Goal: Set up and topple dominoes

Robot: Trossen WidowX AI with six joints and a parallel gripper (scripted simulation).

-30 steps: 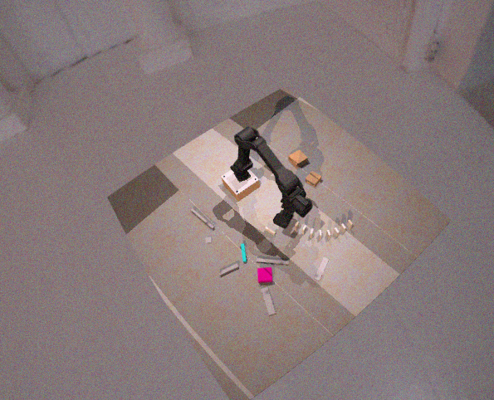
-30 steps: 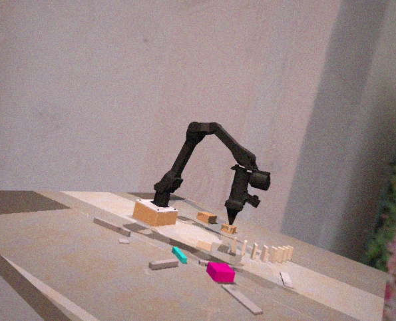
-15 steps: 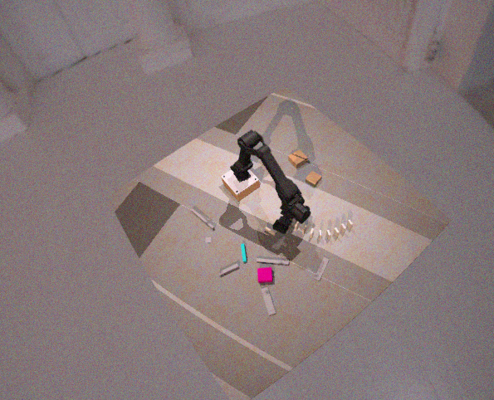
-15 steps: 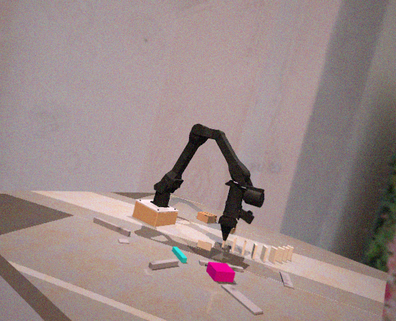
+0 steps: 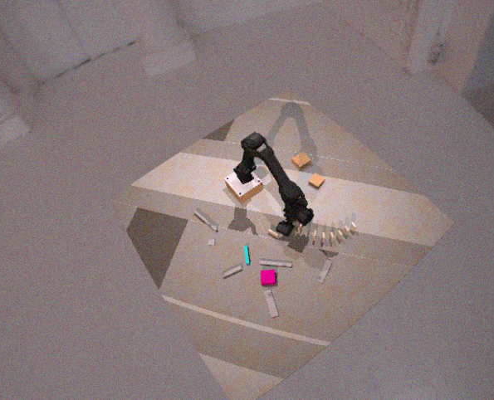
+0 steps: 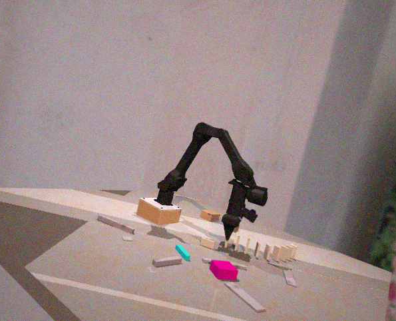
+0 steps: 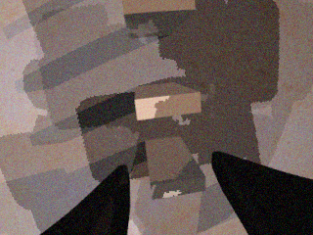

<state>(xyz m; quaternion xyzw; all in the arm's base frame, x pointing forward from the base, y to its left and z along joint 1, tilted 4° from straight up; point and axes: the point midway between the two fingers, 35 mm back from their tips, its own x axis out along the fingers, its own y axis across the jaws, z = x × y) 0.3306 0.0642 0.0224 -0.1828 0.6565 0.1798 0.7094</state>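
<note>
Now: the teal bar 1 cm ahead of my gripper tip, 25 cm to the right of it and 3 cm below it. Also, from my gripper tip: magenta block (15 cm ahead, 22 cm to the right, 2 cm below).
</note>
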